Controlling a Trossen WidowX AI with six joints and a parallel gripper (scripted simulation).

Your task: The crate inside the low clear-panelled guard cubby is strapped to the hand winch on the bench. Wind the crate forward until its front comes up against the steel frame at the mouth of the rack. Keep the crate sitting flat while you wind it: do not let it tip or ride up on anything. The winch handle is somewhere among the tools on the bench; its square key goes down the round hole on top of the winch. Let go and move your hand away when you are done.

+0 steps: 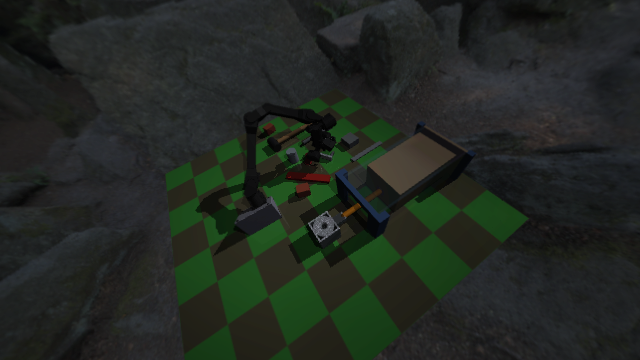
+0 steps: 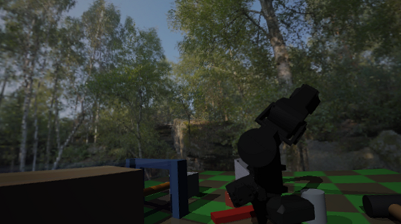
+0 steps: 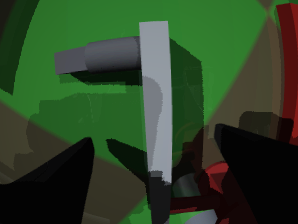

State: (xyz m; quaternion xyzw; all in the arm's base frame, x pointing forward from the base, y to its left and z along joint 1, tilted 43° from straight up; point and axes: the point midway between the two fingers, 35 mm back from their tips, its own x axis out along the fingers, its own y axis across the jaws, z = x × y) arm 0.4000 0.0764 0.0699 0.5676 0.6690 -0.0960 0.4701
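Now: the winch handle 1 cm to the left of my gripper tip, 1 cm behind it and 1 cm above it. Round my gripper tip: red flat bar 13 cm behind, 7 cm to the right; then grey block 19 cm ahead, 2 cm to the right, 1 cm above; then red grip 6 cm behind, 2 cm to the left, 2 cm above.
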